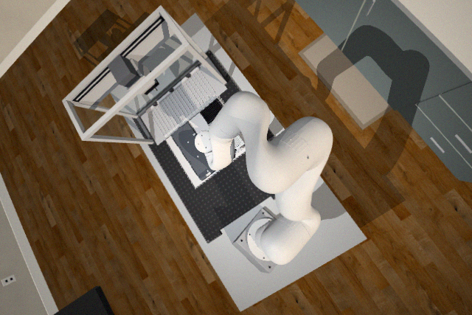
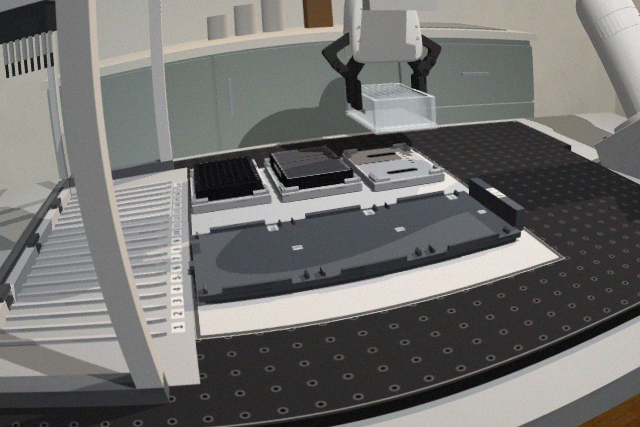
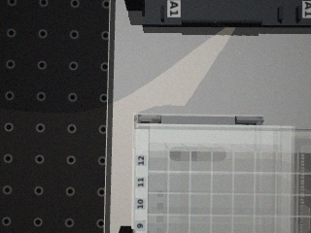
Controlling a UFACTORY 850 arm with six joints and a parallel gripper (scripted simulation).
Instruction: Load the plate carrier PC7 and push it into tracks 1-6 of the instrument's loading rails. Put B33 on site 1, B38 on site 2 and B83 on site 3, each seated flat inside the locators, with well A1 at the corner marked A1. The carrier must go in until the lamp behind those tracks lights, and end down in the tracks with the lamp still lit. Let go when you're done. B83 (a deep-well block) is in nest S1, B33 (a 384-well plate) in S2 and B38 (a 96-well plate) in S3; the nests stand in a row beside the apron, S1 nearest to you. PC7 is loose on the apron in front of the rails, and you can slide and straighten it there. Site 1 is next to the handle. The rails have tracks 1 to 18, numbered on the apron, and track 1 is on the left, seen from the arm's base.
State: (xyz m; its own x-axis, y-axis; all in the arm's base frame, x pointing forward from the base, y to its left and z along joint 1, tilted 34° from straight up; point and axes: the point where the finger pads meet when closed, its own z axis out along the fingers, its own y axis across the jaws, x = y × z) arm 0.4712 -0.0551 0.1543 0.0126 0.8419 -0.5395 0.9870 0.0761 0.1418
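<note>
My gripper is now 10 cm above the grey nest S1. Also, from my hand: perforated dark deck: 12 cm to the left, 10 cm below, 10 cm ahead; then black welled plate: 22 cm ahead, 8 cm below, 2 cm to the right; then clear deep-well block B83: 1 cm below.
</note>
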